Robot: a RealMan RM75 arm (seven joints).
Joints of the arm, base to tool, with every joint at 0 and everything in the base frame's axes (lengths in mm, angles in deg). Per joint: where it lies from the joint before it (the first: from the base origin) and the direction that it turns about. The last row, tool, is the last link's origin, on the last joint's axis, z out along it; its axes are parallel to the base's.
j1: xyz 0 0 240.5 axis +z
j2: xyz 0 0 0 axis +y
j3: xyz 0 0 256 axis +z
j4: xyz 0 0 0 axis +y
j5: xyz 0 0 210 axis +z
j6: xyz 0 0 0 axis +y
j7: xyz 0 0 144 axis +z
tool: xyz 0 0 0
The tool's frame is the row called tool.
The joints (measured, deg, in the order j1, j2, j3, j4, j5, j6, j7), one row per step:
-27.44, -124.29, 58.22, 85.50, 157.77, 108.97, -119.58
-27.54, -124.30, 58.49, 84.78, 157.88, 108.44, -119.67
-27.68, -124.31, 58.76, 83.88, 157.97, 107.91, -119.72
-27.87, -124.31, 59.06, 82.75, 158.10, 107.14, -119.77
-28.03, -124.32, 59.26, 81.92, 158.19, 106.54, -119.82
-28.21, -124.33, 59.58, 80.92, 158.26, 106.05, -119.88
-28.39, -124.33, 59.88, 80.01, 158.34, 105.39, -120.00
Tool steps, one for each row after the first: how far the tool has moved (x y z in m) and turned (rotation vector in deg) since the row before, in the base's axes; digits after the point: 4 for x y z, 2 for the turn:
-0.0010, 0.0008, -0.0023, -0.16, 0.07, 0.15
-0.0011, 0.0007, -0.0028, -0.30, 0.02, 0.19
-0.0015, 0.0012, -0.0033, -0.25, 0.06, 0.20
-0.0010, 0.0010, -0.0024, -0.14, 0.03, 0.13
-0.0011, 0.0005, -0.0032, -0.44, 0.01, 0.22
-0.0010, 0.0010, -0.0028, -0.18, 0.07, 0.15

